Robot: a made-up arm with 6 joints. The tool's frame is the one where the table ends. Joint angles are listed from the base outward.
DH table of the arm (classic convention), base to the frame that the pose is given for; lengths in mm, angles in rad. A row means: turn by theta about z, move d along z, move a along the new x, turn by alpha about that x. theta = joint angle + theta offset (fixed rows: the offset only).
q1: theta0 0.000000; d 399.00; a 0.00; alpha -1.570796
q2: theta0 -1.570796; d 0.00; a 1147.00; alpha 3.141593
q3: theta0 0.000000; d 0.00; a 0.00; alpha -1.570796
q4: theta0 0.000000; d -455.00; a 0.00; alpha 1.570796
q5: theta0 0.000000; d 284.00; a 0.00; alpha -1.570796
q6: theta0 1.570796; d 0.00; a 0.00; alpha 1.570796
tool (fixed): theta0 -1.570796; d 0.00; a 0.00; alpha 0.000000
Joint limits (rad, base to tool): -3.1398..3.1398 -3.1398..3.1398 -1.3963..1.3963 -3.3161..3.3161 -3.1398..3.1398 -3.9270..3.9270
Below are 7 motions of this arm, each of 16 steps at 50 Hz.
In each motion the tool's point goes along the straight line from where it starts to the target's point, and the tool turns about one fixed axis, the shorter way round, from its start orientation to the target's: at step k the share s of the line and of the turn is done. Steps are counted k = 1, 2, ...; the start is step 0. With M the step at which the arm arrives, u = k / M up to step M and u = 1 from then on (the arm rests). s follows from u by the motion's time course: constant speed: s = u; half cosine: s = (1 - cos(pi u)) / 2; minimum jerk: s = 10 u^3 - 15 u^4 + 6 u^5.
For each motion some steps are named. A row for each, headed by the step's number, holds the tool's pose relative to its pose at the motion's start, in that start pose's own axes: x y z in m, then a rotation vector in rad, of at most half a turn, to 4 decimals.
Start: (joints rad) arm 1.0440 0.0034 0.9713 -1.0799 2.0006 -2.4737
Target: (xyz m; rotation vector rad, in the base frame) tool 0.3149 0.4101 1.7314 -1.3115 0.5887 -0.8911
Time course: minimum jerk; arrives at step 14
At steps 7, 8, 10, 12, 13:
7: -0.0380 0.0249 -0.0121 -0.0905 -0.1167 -0.0765
8: -0.0480 0.0315 -0.0153 -0.1144 -0.1475 -0.0968
10: -0.0650 0.0426 -0.0207 -0.1547 -0.1996 -0.1309
12: -0.0742 0.0487 -0.0237 -0.1767 -0.2280 -0.1495
13: -0.0757 0.0497 -0.0242 -0.1803 -0.2326 -0.1526

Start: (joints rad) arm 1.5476 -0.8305 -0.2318 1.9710 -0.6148 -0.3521
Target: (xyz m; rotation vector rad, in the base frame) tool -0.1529 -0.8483 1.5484 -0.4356 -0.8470 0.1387
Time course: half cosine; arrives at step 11
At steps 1, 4, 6, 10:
1: -0.0041 -0.0021 -0.0023 0.0052 0.0034 -0.0045
4: -0.0591 -0.0298 -0.0333 0.0749 0.0494 -0.0647
6: -0.1156 -0.0581 -0.0651 0.1464 0.0965 -0.1264
10: -0.1982 -0.0997 -0.1116 0.2512 0.1655 -0.2167

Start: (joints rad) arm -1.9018 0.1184 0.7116 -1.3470 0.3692 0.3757
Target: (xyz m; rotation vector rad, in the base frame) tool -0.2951 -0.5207 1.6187 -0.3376 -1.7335 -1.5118
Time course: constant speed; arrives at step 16
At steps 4, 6, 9, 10, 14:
4: -0.0021 0.0114 0.0243 0.0147 -0.0757 0.0234
6: -0.0031 0.0171 0.0365 0.0220 -0.1136 0.0351
9: -0.0047 0.0256 0.0547 0.0331 -0.1703 0.0527
10: -0.0052 0.0285 0.0608 0.0367 -0.1893 0.0585
14: -0.0073 0.0398 0.0851 0.0514 -0.2650 0.0819

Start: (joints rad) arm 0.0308 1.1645 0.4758 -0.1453 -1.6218 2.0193
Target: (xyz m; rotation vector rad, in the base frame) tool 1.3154 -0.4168 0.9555 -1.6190 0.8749 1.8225
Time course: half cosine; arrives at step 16
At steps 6, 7, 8, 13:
6: -0.0877 0.1135 0.0088 -0.0742 0.1419 -0.1340
7: -0.1143 0.1480 0.0114 -0.0968 0.1850 -0.1747
8: -0.1420 0.1839 0.0142 -0.1202 0.2298 -0.2171
13: -0.2601 0.3369 0.0260 -0.2202 0.4209 -0.3975

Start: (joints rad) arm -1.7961 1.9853 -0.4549 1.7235 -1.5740 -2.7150
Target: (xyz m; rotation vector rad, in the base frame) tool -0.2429 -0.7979 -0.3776 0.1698 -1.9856 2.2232
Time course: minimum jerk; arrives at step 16
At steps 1, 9, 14, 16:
1: 0.0002 -0.0005 0.0000 -0.0004 -0.0003 -0.0006
9: 0.0451 -0.1307 -0.0017 -0.0984 -0.0870 -0.1729
14: 0.0721 -0.2087 -0.0027 -0.1572 -0.1390 -0.2763
16: 0.0733 -0.2121 -0.0027 -0.1597 -0.1412 -0.2808

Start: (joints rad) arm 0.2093 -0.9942 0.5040 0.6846 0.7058 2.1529
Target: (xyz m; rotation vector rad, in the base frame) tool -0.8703 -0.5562 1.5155 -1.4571 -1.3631 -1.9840
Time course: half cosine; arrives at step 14
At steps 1, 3, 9, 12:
1: -0.0013 0.0020 0.0009 0.0056 -0.0006 0.0015
3: -0.0111 0.0172 0.0083 0.0490 -0.0049 0.0134
9: -0.0732 0.1128 0.0543 0.3219 -0.0319 0.0878
12: -0.0971 0.1496 0.0720 0.4267 -0.0423 0.1164

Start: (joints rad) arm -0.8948 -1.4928 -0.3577 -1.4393 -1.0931 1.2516
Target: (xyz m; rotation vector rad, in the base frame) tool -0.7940 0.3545 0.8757 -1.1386 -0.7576 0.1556
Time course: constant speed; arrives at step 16
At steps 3, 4, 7, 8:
3: -0.0574 -0.0351 0.0237 -0.0860 -0.0432 0.0011
4: -0.0765 -0.0468 0.0316 -0.1147 -0.0576 0.0015
7: -0.1338 -0.0819 0.0553 -0.2007 -0.1008 0.0026
8: -0.1530 -0.0936 0.0632 -0.2294 -0.1152 0.0029

